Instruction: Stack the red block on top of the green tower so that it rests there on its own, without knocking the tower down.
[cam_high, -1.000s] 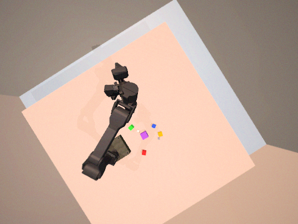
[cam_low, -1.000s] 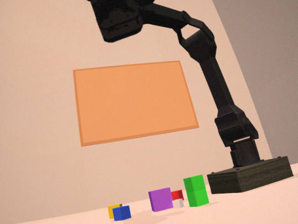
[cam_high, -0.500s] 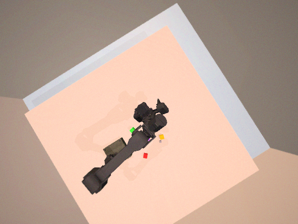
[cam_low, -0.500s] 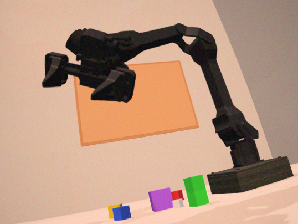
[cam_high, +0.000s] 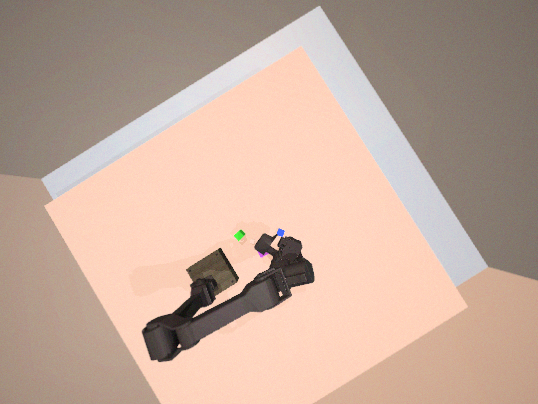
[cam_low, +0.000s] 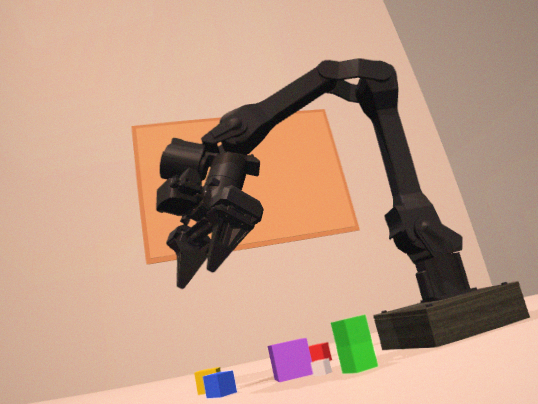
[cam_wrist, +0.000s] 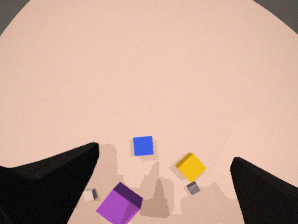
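Right now the small green block is 16 cm behind my gripper tip, 9 cm to the left of it and 10 cm below it. Round my gripper tip: purple block 10 cm behind, 12 cm below; then small grey block 2 cm behind, 8 cm to the right, 14 cm below; then blue block 1 cm behind, 2 cm to the left, 13 cm below.
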